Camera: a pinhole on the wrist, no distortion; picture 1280 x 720 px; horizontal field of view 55.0 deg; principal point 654.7 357.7 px. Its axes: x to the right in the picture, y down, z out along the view. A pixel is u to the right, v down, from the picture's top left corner.
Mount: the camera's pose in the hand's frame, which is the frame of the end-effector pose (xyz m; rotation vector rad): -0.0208 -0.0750 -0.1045 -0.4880 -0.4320 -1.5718
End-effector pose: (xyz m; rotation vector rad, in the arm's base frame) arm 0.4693 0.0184 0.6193 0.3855 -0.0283 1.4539
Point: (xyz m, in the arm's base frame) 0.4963 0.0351 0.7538
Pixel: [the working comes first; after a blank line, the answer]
In the camera's frame: 0.0566 0.0646 0.2421

942.4 685.7
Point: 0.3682 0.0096 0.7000
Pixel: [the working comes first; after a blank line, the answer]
In the camera's frame: -0.0716 0.0055 0.2406

288.7 385.6
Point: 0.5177 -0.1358 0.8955
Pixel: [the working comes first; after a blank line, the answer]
In the camera's frame: 0.1614 -0.0647 0.3906

1162.8 154.0
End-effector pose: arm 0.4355 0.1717 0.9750 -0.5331 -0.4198 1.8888
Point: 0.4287 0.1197 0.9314
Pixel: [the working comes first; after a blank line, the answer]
In the camera's frame: -0.0601 -0.0266 0.1275

75.0 101.0
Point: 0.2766 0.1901 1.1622
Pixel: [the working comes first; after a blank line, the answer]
In the camera's frame: 0.1109 0.0459 0.3439

1051.3 521.7
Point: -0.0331 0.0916 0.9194
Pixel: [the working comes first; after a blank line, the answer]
In the camera's frame: -0.2425 0.0715 0.5414

104.0 520.1
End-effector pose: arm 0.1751 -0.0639 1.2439 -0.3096 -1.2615 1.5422
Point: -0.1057 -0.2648 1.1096
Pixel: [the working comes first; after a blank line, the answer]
In the camera's frame: -0.0578 -0.1122 0.4736

504.8 66.5
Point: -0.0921 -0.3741 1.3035
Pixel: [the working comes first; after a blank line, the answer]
In the camera's frame: 0.1649 -0.1232 0.4803

1076.7 42.4
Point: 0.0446 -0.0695 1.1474
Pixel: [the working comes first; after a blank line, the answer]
In the camera's frame: -0.0990 0.0135 0.2623

190.7 421.1
